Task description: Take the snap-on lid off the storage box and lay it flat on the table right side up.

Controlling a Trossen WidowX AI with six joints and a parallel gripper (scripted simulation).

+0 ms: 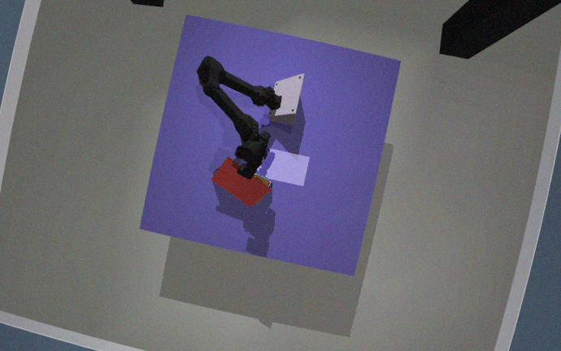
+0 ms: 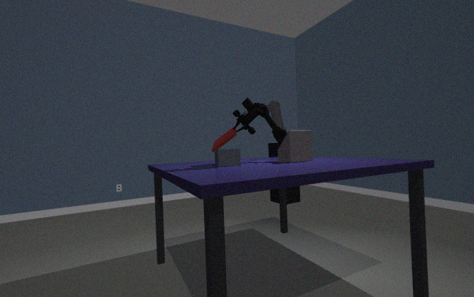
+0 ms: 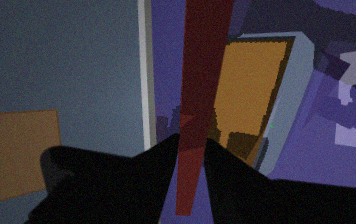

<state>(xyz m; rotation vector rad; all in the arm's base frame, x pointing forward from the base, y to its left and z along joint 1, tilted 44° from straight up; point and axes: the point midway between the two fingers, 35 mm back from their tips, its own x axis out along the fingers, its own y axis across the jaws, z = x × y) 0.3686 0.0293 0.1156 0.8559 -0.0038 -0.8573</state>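
Now: gripper tip 50 mm short of the red lid, 40 mm to the left of it and 40 mm above it. Also, from my gripper tip: grey storage box: 50 mm ahead, 20 mm to the right, 160 mm below.
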